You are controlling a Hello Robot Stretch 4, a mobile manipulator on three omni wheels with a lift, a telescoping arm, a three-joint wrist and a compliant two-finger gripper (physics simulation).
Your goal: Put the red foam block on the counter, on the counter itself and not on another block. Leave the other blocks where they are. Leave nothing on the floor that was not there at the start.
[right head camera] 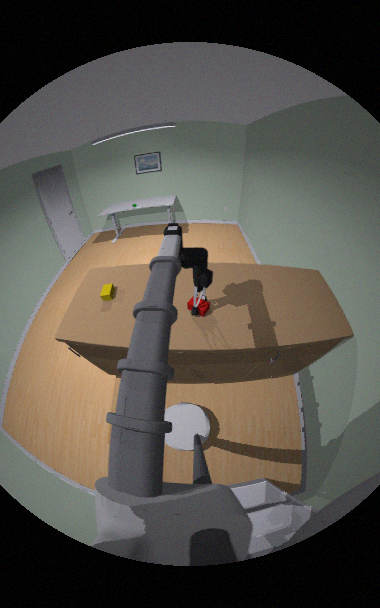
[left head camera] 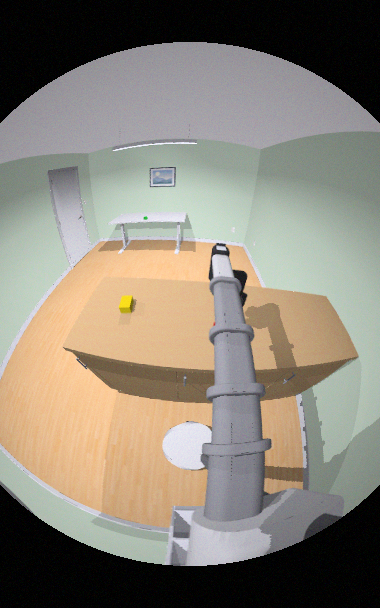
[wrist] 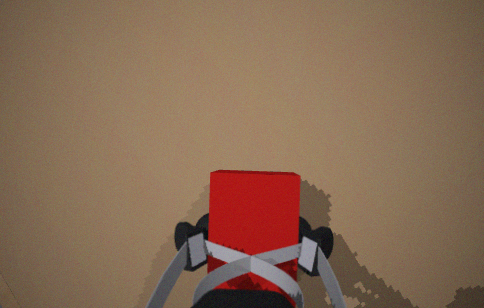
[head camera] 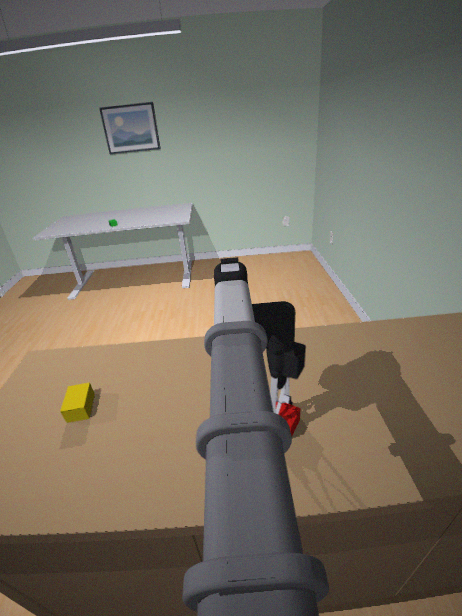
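The red foam block is between the two fingertips of my gripper, which is shut on it from both sides. The block is over the middle of the brown counter, very low, with its shadow close beside it. I cannot tell if its underside touches the top. A yellow block lies on the counter's left part. My arm hides much of the red block in the left head view.
A green block lies on a white table by the far wall. A round white thing is on the near side of the counter. A wall stands to the right.
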